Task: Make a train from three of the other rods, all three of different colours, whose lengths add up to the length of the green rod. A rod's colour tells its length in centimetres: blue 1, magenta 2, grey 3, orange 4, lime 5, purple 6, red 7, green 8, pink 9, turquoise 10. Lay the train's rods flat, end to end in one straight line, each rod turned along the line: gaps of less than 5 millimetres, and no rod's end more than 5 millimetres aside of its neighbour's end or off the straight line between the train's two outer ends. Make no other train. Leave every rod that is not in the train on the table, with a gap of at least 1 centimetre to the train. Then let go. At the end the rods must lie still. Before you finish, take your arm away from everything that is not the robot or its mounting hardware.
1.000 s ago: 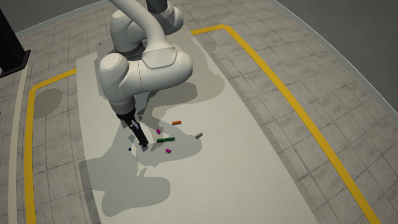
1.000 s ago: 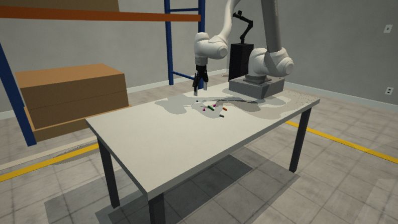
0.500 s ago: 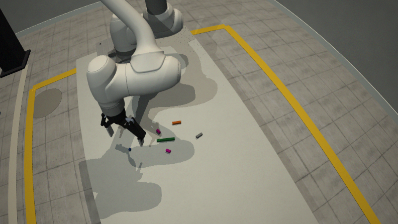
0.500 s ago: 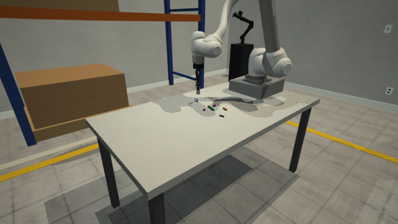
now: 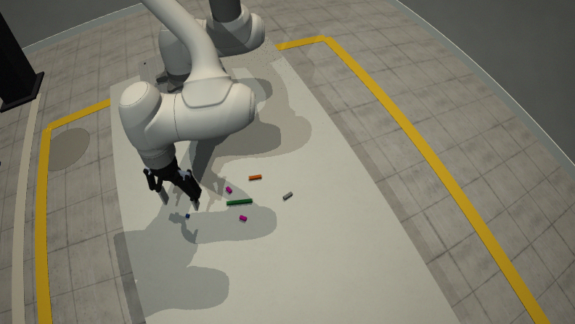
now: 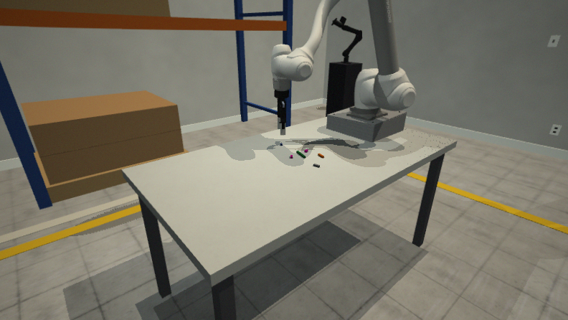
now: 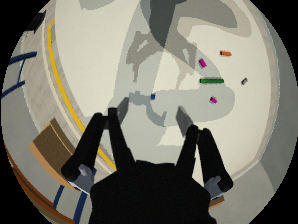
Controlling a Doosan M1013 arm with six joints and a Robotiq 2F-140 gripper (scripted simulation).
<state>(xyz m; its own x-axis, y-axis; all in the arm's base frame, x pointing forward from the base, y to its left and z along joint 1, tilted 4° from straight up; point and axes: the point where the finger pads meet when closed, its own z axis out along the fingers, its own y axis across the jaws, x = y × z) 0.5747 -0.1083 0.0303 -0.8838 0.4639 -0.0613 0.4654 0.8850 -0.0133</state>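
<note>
Now: the small blue rod 100 mm below my hand. The rest, counted from my hand: grey rod (30 mm ahead, 320 mm to the left, 100 mm below); green rod (170 mm to the left, 100 mm below); orange rod (70 mm behind, 240 mm to the left, 100 mm below).
</note>
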